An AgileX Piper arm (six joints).
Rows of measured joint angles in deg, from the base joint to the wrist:
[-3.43, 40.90, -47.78, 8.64, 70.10, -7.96]
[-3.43, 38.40, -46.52, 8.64, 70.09, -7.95]
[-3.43, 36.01, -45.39, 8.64, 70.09, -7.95]
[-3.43, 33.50, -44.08, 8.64, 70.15, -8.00]
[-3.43, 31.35, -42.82, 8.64, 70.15, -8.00]
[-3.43, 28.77, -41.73, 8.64, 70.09, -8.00]
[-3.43, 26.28, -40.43, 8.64, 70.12, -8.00]
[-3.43, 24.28, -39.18, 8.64, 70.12, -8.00]
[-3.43, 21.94, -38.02, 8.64, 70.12, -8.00]
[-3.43, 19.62, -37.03, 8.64, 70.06, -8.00]
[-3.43, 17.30, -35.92, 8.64, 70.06, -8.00]
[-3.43, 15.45, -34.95, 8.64, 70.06, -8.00]
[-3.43, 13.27, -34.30, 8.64, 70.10, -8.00]
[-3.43, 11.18, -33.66, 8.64, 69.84, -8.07]
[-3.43, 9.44, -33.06, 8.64, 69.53, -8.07]
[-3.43, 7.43, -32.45, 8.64, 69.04, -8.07]
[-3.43, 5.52, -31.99, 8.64, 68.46, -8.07]
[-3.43, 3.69, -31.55, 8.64, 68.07, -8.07]
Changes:
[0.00, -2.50, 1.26, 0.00, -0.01, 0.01]
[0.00, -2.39, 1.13, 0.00, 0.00, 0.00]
[0.00, -2.51, 1.31, 0.00, 0.06, -0.05]
[0.00, -2.15, 1.26, 0.00, 0.00, 0.00]
[0.00, -2.58, 1.09, 0.00, -0.06, 0.00]
[0.00, -2.49, 1.30, 0.00, 0.03, 0.00]
[0.00, -2.00, 1.25, 0.00, 0.00, 0.00]
[0.00, -2.34, 1.16, 0.00, 0.00, 0.00]
[0.00, -2.32, 0.99, 0.00, -0.06, 0.00]
[0.00, -2.32, 1.11, 0.00, 0.00, 0.00]
[0.00, -1.85, 0.97, 0.00, 0.00, 0.00]
[0.00, -2.18, 0.65, 0.00, 0.04, 0.00]
[0.00, -2.09, 0.64, 0.00, -0.26, -0.07]
[0.00, -1.74, 0.60, 0.00, -0.31, 0.00]
[0.00, -2.01, 0.61, 0.00, -0.49, 0.00]
[0.00, -1.91, 0.46, 0.00, -0.58, 0.00]
[0.00, -1.83, 0.44, 0.00, -0.39, 0.00]

